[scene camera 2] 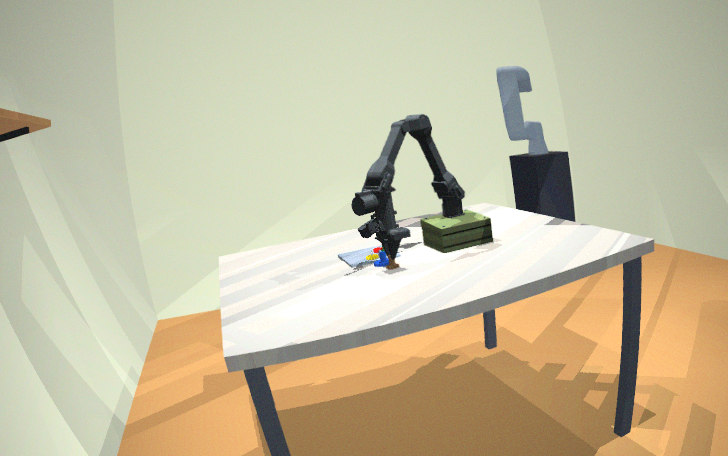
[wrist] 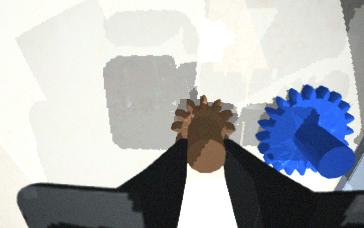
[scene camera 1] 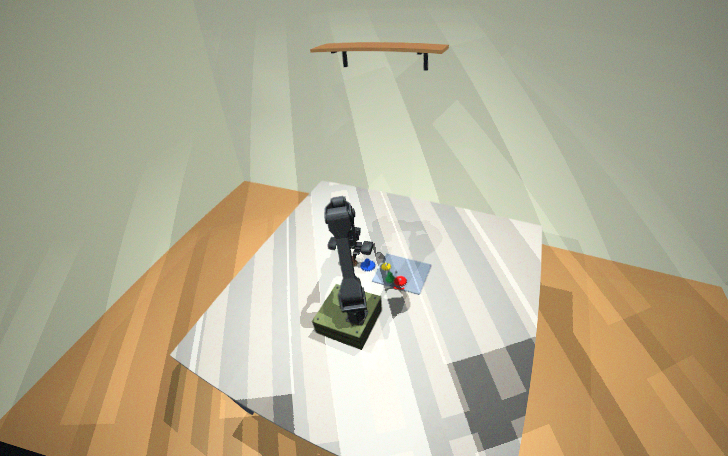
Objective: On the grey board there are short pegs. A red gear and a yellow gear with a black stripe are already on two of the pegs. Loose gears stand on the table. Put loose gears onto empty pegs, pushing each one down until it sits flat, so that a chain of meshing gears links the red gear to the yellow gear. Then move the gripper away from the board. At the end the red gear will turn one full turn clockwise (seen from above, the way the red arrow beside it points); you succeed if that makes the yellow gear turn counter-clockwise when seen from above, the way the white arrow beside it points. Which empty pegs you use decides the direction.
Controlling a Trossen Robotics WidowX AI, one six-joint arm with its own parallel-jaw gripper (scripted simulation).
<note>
In view: the gripper (scene camera 2: 391, 258), a brown gear (wrist: 205, 127) and a blue gear (wrist: 305, 132).
The gripper also shows in the wrist view (wrist: 205, 146).
</note>
